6 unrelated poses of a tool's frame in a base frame.
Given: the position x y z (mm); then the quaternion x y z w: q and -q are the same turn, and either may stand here.
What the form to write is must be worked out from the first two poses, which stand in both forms.
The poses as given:
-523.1 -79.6 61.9 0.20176 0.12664 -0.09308 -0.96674
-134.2 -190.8 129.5 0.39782 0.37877 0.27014 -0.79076
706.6 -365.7 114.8 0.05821 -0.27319 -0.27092 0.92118
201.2 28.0 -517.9 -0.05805 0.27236 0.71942 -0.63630
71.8 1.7 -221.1 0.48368 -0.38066 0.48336 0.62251
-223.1 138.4 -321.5 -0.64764 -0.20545 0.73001 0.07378
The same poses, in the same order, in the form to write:
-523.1 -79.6 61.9 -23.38 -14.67 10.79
-134.2 -190.8 129.5 -49.06 -46.71 -33.31
706.6 -365.7 114.8 6.85 -32.15 -31.89
201.2 28.0 -517.9 7.60 -35.65 -94.16
71.8 1.7 -221.1 63.66 -50.10 63.62
-223.1 138.4 -321.5 -111.40 -35.34 125.57

